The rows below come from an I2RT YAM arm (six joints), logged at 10 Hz.
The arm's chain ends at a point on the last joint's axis. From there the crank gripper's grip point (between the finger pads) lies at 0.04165 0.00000 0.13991 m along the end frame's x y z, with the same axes.
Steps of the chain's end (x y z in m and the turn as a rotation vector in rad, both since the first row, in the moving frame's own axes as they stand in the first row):
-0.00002 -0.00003 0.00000 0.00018 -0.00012 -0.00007
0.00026 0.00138 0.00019 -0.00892 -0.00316 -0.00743
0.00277 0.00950 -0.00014 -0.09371 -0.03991 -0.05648
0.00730 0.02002 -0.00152 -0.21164 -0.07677 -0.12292
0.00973 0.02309 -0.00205 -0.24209 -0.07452 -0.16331
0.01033 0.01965 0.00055 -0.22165 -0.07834 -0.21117
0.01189 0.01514 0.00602 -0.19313 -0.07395 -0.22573
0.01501 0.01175 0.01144 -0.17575 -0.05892 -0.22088
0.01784 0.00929 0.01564 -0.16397 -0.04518 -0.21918
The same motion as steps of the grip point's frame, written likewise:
-0.00004 -0.00006 0.00000 0.00018 -0.00012 -0.00007
-0.00018 0.00232 0.00032 -0.00892 -0.00316 -0.00743
-0.00253 0.02047 0.00090 -0.09371 -0.03991 -0.05648
-0.00195 0.04524 -0.00134 -0.21164 -0.07677 -0.12292
0.00154 0.05097 -0.00263 -0.24209 -0.07452 -0.16331
0.00175 0.04300 0.00089 -0.22165 -0.07834 -0.21117
0.00356 0.03394 0.00698 -0.19313 -0.07395 -0.22573
0.00850 0.02805 0.01228 -0.17575 -0.05892 -0.22088
0.01306 0.02377 0.01623 -0.16397 -0.04518 -0.21918

